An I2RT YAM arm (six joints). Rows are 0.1 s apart.
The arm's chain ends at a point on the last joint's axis. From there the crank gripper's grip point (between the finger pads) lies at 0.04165 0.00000 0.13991 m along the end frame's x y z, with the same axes.
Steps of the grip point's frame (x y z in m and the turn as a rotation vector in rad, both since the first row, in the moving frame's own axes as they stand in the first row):
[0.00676, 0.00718, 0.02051, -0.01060, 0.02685, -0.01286]
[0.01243, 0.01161, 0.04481, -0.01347, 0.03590, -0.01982]
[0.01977, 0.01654, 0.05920, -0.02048, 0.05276, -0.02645]
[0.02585, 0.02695, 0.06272, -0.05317, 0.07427, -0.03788]
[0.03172, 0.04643, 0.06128, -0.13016, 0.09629, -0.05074]
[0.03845, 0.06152, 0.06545, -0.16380, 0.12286, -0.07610]
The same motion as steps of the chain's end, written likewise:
[0.00301, 0.00626, 0.02168, -0.01060, 0.02685, -0.01286]
[0.00743, 0.01061, 0.04640, -0.01347, 0.03590, -0.01982]
[0.01243, 0.01490, 0.06161, -0.02048, 0.05276, -0.02645]
[0.01548, 0.02138, 0.06635, -0.05317, 0.07427, -0.03788]
[0.01810, 0.03101, 0.06696, -0.13016, 0.09629, -0.05074]
[0.02096, 0.04300, 0.07319, -0.16380, 0.12286, -0.07610]

